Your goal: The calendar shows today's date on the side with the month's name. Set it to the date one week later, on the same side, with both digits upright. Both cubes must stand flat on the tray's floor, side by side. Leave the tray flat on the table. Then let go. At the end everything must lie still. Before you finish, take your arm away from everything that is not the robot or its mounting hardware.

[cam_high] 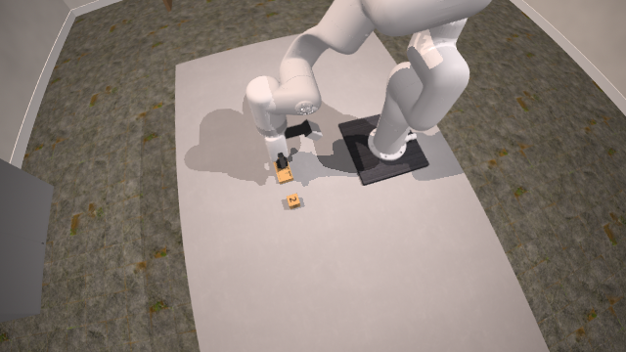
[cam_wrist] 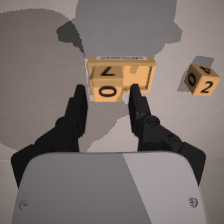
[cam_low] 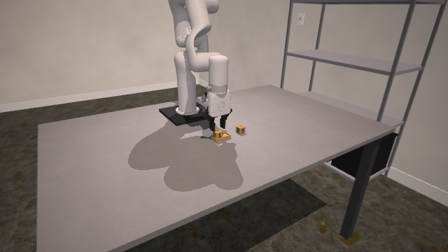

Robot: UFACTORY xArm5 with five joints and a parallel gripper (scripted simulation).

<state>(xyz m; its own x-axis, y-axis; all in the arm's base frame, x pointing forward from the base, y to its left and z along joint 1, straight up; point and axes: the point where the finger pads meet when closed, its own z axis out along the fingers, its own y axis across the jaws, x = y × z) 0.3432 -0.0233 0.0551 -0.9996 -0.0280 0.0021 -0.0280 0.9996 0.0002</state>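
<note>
Now: the wooden calendar tray 60 mm below my hand and 20 mm to the left of it.
</note>
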